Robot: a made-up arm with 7 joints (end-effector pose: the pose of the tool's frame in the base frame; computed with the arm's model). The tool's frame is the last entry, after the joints. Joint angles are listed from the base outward.
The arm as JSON. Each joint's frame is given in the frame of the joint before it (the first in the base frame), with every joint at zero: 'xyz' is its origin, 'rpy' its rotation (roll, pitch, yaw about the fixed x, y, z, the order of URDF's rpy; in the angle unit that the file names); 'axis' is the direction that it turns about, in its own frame. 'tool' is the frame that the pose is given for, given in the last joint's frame.
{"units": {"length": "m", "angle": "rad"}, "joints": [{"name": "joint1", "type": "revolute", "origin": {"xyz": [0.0, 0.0, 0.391], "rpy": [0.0, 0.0, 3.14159]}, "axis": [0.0, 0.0, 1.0]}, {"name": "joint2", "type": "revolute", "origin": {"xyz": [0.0, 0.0, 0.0], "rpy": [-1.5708, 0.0, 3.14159]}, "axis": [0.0, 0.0, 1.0]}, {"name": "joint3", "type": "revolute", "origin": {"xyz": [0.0, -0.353, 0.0], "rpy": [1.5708, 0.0, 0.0]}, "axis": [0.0, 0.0, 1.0]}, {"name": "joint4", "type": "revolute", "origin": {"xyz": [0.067, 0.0, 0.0], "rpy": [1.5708, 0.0, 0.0]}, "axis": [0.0, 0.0, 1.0]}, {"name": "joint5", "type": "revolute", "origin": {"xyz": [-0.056, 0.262, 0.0], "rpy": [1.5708, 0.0, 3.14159]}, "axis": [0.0, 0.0, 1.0]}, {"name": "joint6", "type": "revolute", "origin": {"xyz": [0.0, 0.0, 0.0], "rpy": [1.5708, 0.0, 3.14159]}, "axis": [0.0, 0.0, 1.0]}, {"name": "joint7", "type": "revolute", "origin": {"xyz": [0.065, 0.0, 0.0], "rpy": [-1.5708, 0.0, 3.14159]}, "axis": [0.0, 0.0, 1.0]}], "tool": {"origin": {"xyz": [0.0, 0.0, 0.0], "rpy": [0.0, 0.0, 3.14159]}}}
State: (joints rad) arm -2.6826 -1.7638 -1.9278 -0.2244 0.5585 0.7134 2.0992
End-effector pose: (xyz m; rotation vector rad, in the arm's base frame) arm 0.5174 0.3921 0.2482 1.5316 -0.4632 -2.2636
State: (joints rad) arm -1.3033 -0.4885 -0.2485 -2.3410 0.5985 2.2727 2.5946
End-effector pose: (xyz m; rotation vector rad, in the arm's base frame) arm -0.0523 -0.2252 0.7268 1.4553 1.9062 0.0014
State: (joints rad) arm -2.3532 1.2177 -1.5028 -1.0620 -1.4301 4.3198 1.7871
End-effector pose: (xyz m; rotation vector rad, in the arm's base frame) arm -0.4930 -0.1949 0.5283 1.1776 -2.1486 -0.0401
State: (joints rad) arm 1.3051 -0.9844 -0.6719 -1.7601 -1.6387 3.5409 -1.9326
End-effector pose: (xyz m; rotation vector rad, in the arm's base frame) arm 0.1026 -0.1781 0.8225 -0.4083 0.7497 0.8468
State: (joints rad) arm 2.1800 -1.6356 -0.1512 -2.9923 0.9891 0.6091 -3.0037
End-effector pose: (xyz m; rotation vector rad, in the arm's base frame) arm 0.0211 -0.0709 0.5298 1.9565 -0.3874 0.2274
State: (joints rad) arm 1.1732 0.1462 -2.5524 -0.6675 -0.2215 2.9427 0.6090
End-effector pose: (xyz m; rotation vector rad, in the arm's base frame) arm 0.0779 -0.0517 1.0425 0.5930 -0.6608 1.9883
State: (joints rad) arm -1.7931 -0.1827 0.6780 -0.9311 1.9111 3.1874 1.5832
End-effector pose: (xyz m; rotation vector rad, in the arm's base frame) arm 0.0793 -0.1566 0.9602 0.5033 0.6558 -0.7905
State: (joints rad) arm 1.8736 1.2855 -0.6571 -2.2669 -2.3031 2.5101 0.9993
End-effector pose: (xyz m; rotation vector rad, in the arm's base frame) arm 0.0786 0.2816 0.1816 0.0617 2.0672 0.2895
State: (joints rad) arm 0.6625 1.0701 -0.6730 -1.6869 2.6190 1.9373 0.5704
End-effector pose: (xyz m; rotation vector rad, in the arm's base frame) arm 0.5118 0.0781 0.2973 -0.8044 1.5964 0.4067
